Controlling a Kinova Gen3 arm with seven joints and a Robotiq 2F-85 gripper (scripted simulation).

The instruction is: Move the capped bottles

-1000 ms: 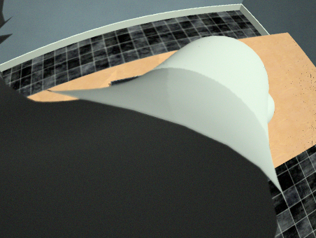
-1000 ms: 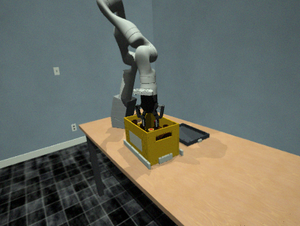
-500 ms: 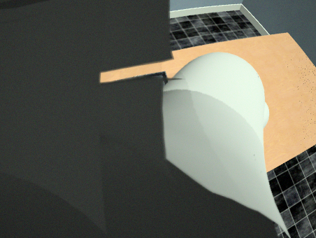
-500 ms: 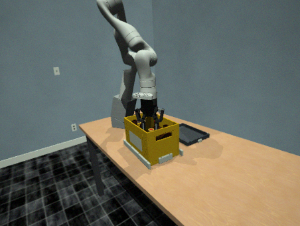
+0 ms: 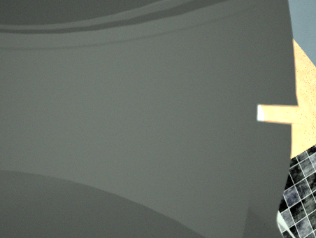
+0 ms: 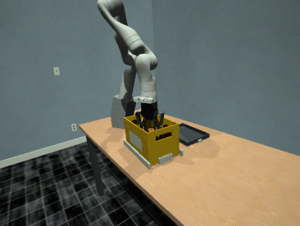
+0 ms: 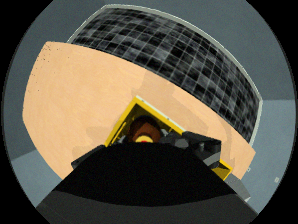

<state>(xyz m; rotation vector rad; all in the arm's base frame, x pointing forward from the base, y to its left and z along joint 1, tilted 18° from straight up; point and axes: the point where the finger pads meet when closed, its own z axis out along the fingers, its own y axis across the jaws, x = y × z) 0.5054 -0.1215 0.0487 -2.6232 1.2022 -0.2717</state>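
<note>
Right now my hand is 9 cm past the yellow crate, 8 cm above it and 5 cm to the right of it. From my hand the other things lie so: dark tray (33 cm to the left, 15 cm below, 10 cm behind).
</note>
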